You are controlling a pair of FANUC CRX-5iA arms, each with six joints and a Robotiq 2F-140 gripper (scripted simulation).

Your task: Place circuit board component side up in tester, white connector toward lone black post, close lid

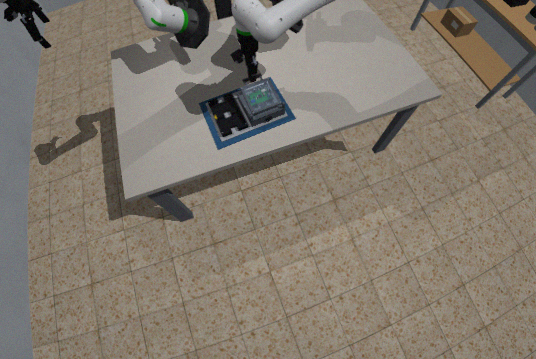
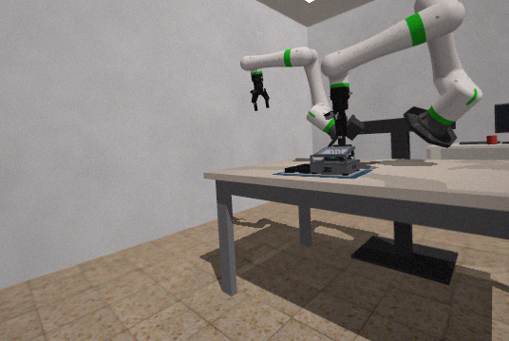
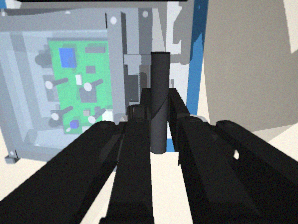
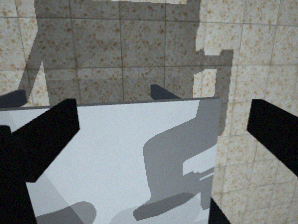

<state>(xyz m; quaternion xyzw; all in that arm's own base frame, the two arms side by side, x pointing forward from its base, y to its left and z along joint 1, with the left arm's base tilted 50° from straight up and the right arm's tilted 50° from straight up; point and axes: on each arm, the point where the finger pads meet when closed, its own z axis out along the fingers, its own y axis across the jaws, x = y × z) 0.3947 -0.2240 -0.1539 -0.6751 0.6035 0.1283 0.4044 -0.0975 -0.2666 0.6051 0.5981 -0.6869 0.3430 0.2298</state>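
Now: left hand 60 mm to the right of the black fitting and 60 mm above it. Also, from my left hand: black tray (150 mm to the right, 120 mm below, 110 mm ahead); green circuit board (80 mm ahead, 70 mm below, 20 mm to the left); clear lid (80 mm ahead, 40 mm below, 20 mm to the left).
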